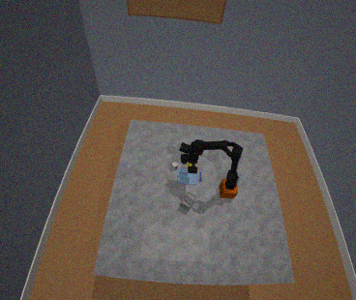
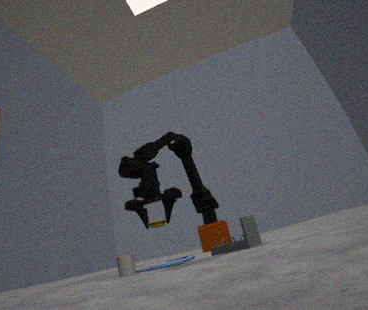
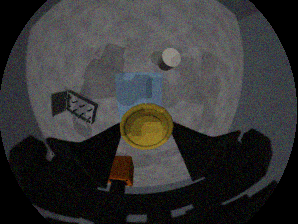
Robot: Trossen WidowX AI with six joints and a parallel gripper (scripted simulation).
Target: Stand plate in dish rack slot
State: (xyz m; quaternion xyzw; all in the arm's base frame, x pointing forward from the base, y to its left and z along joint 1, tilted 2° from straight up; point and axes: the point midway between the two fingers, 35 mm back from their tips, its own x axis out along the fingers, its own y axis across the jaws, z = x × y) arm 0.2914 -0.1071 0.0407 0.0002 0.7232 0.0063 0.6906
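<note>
Now: gripper tip 220 mm to the right of the grey dish rack, 100 mm above it and 10 mm past it. From my gripper tip the other things lie so: blue utensil (120 mm below, 90 mm behind, 10 mm to the left); then yellow plate (10 mm above).
</note>
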